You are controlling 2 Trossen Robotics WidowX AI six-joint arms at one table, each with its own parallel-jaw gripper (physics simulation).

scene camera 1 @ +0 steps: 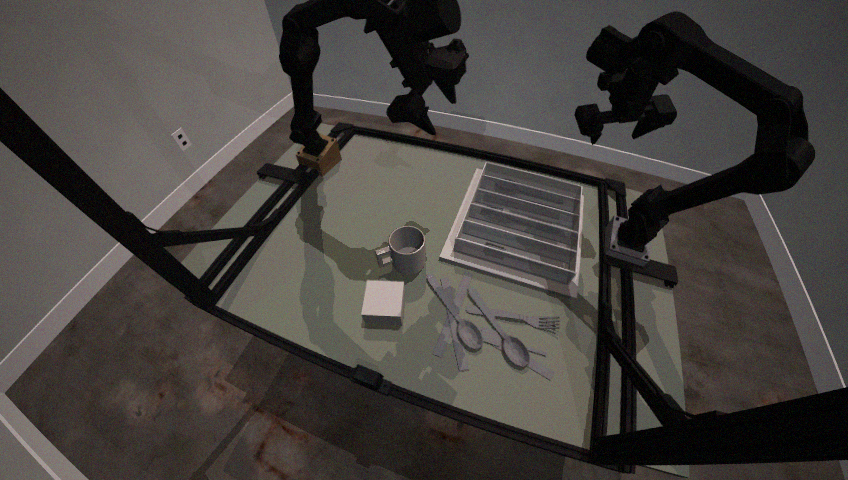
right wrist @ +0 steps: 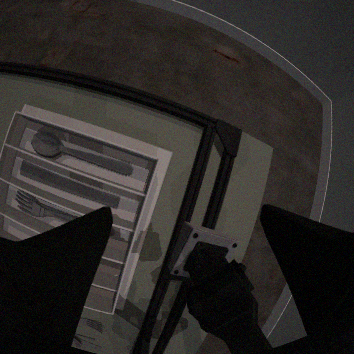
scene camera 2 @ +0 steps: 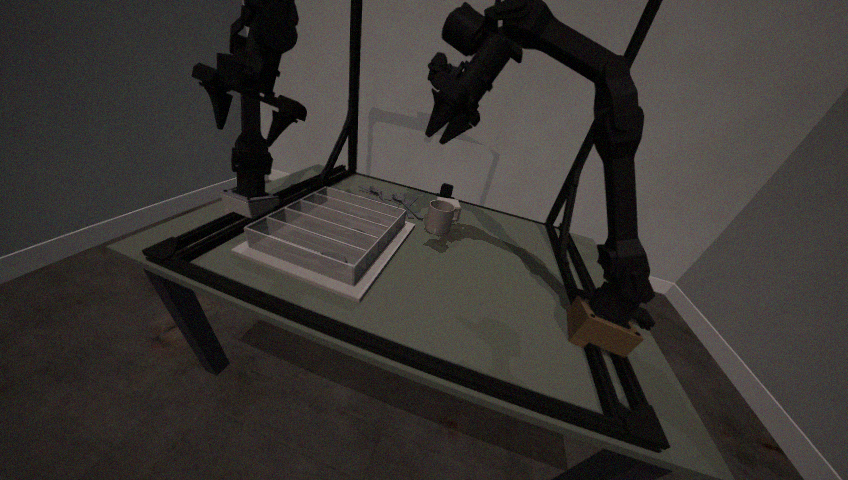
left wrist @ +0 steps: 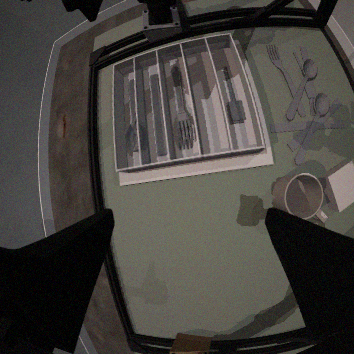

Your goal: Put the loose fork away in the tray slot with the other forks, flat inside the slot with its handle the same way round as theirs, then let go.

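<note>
The loose grey fork (scene camera 1: 531, 320) (left wrist: 282, 67) lies on the table in a cutlery pile; in scene camera 1 its tines point right and a spoon's handle crosses its handle. The clear divided tray (scene camera 1: 505, 275) (scene camera 2: 297, 274) (left wrist: 200, 171) stands beside the pile. The forks (left wrist: 185, 130) (right wrist: 30, 205) in its middle slot have their tines toward the bottom in the left wrist view. My left gripper (scene camera 1: 443, 117) (scene camera 2: 435, 139) (left wrist: 192, 217) is open and empty, high above the table. My right gripper (scene camera 1: 614, 139) (scene camera 2: 245, 136) (right wrist: 187, 214) is open and empty, high near the tray's right side in scene camera 1.
A grey mug (scene camera 1: 407, 252) (scene camera 2: 440, 217) (left wrist: 301, 196) stands between tray and white box (scene camera 1: 383, 299) (left wrist: 342, 185). Spoons (scene camera 1: 515, 352) (left wrist: 309, 69) and flat-handled pieces overlap around the fork. Other tray slots hold a spoon (right wrist: 47, 144), a knife shape and a spatula-like piece (left wrist: 235, 109). Black rails edge the table.
</note>
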